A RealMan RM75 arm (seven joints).
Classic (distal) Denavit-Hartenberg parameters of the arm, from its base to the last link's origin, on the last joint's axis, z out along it. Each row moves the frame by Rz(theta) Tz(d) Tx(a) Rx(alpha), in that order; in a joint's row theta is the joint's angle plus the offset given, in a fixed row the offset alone. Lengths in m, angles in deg.
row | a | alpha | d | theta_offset
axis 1 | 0 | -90 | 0.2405 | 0
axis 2 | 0 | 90 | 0 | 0
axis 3 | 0 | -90 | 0.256 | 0
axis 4 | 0 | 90 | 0 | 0
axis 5 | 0 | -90 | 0.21 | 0
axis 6 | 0 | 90 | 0 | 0
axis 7 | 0 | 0 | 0.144 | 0
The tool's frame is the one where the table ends.
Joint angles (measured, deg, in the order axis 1, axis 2, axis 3, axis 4, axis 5, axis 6, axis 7), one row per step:
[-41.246 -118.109 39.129 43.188 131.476 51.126 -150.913]
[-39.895 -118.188 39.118 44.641 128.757 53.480 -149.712]
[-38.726 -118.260 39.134 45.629 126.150 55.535 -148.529]
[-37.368 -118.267 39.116 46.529 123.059 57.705 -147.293]
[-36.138 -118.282 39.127 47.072 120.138 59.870 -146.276]
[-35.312 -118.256 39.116 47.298 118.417 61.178 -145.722]
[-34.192 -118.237 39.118 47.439 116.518 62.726 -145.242]
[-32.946 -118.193 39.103 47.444 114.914 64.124 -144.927]
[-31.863 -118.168 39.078 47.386 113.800 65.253 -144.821]
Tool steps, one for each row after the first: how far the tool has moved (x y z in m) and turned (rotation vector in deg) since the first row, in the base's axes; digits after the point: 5 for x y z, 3 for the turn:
[0.00062 -0.00541 0.00317 -0.136 -1.898 -1.258]
[0.00135 -0.01049 0.00506 -0.316 -3.725 -2.477]
[0.00153 -0.01636 0.00772 -0.294 -5.942 -3.733]
[0.00188 -0.02239 0.00904 -0.492 -8.274 -4.872]
[0.00117 -0.02656 0.00993 -0.602 -9.697 -5.419]
[-0.00106 -0.03249 0.01040 -0.823 -11.441 -5.756]
[-0.00519 -0.03920 0.01065 -1.044 -13.046 -5.682]
[-0.00938 -0.04526 0.01049 -1.298 -14.341 -5.382]

